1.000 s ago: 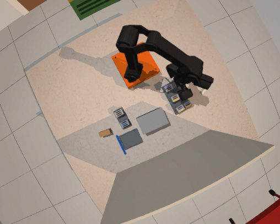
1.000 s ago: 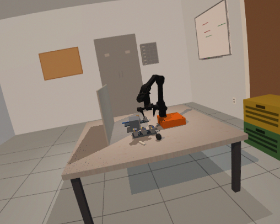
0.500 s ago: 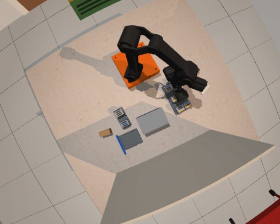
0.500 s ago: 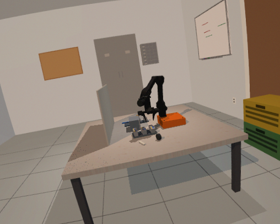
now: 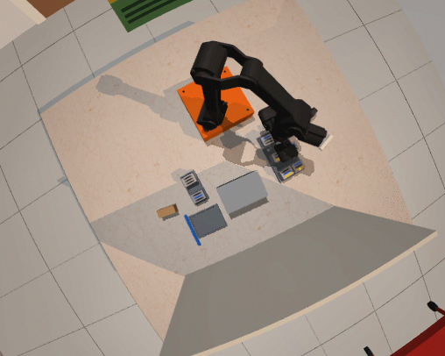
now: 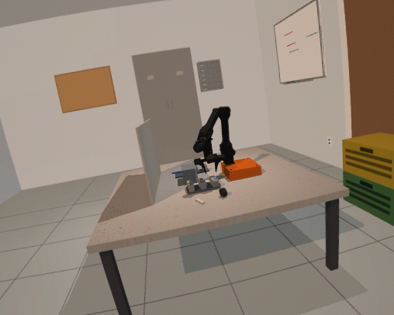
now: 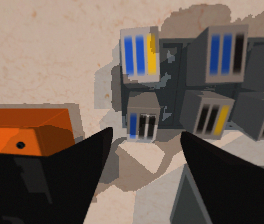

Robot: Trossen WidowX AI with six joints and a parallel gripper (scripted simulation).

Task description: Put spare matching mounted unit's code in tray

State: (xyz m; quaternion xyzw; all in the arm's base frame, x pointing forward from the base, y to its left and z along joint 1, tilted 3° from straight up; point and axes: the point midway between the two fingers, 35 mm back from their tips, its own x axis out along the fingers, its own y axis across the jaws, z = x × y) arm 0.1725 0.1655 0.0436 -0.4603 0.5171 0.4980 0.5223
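My gripper tip is now 4 cm above the grey spare. Also, from my gripper tip: dark grey tray 15 cm ahead, 37 cm to the right, 8 cm below; light grey box 11 cm ahead, 19 cm to the right, 3 cm below; grey panel 35 cm ahead, 22 cm to the right, 14 cm above.
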